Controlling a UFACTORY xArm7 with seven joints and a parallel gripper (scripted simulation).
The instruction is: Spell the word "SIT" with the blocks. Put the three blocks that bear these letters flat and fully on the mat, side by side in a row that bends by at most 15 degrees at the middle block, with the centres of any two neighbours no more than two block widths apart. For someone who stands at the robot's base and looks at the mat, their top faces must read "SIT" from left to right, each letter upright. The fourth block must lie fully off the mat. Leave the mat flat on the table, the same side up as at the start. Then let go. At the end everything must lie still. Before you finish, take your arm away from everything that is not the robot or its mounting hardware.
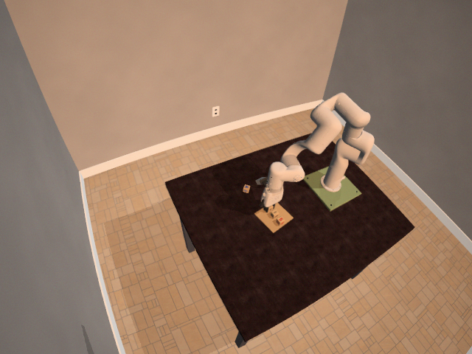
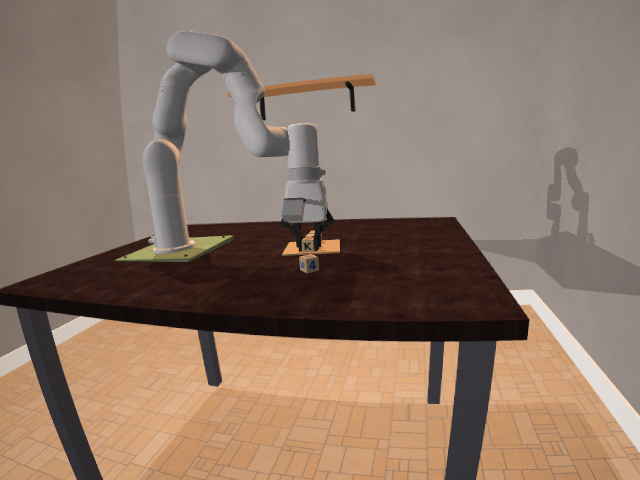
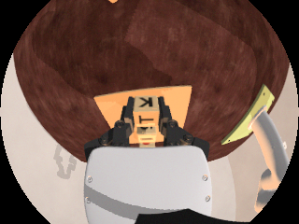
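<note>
The tan mat is 5 cm to the left of my hand and 2 cm below it.
</note>
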